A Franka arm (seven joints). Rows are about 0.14 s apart.
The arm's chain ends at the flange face. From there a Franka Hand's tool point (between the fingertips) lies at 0.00 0.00 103.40 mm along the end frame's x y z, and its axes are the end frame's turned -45 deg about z.
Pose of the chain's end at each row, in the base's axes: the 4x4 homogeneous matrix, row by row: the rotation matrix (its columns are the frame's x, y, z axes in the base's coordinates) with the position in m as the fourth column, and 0 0 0 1 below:
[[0.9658 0.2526 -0.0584 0.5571], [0.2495 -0.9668 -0.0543 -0.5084], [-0.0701 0.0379 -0.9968 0.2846], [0 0 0 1]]
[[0.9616 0.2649 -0.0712 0.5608], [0.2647 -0.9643 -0.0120 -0.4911], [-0.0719 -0.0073 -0.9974 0.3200], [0 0 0 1]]
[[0.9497 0.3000 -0.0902 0.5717], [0.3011 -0.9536 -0.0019 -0.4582], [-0.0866 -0.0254 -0.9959 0.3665], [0 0 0 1]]
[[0.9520 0.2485 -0.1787 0.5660], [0.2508 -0.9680 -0.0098 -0.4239], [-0.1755 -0.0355 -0.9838 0.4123], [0 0 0 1]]
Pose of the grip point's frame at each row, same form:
[[0.5043 0.8615 -0.0584 0.5511], [0.8601 -0.5072 -0.0543 -0.5140], [-0.0764 -0.0228 -0.9968 0.1815], [0 0 0 1]]
[[0.4926 0.8673 -0.0712 0.5534], [0.8690 -0.4947 -0.0120 -0.4923], [-0.0457 -0.0560 -0.9974 0.2169], [0 0 0 1]]
[[0.4594 0.8837 -0.0902 0.5624], [0.8872 -0.4614 -0.0019 -0.4584], [-0.0433 -0.0792 -0.9959 0.2635], [0 0 0 1]]
[[0.4974 0.8489 -0.1787 0.5475], [0.8618 -0.5071 -0.0098 -0.4249], [-0.0990 -0.1492 -0.9838 0.3106], [0 0 0 1]]

